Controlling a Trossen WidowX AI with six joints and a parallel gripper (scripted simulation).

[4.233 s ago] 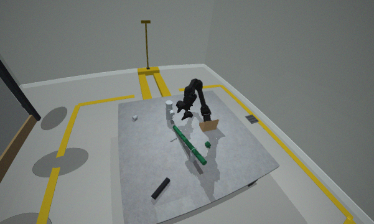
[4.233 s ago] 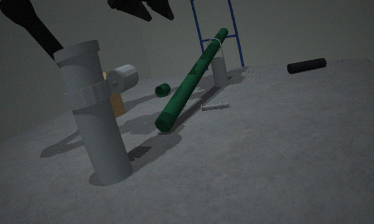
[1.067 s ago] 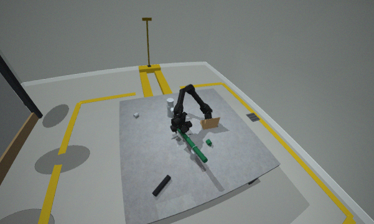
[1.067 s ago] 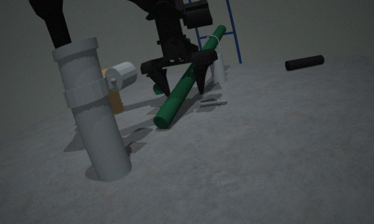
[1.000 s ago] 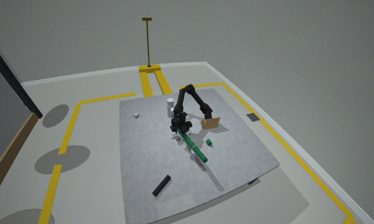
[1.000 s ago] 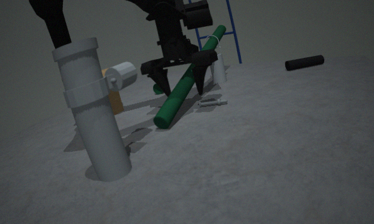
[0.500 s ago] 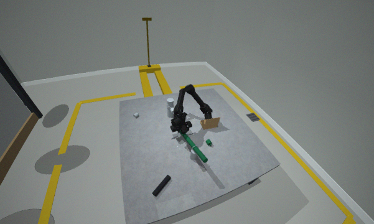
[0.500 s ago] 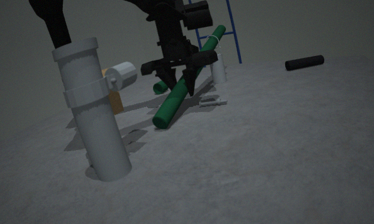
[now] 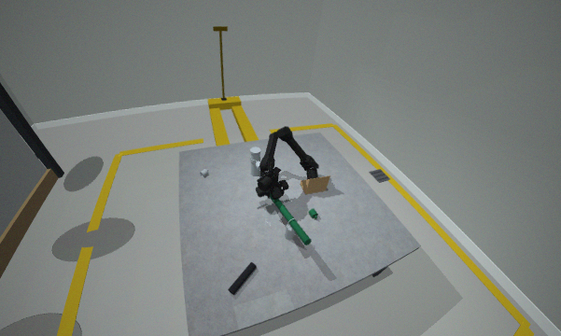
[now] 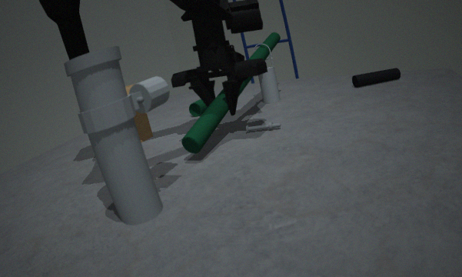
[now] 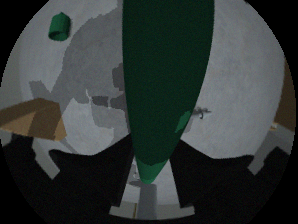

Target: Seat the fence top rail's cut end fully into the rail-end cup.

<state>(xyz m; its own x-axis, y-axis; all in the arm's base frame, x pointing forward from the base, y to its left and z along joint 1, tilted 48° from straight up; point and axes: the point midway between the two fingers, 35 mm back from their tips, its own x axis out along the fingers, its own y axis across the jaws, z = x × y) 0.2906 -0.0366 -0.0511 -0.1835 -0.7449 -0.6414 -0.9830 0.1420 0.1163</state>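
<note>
My gripper tip is 60 mm short of the grey bolt, 30 mm above it and 10 mm to the right of it. Also, from my gripper tip: green pipe stub 200 mm to the left, 190 mm behind, 20 mm below; then black cylinder 390 mm to the left, 310 mm ahead, 20 mm below.
</note>
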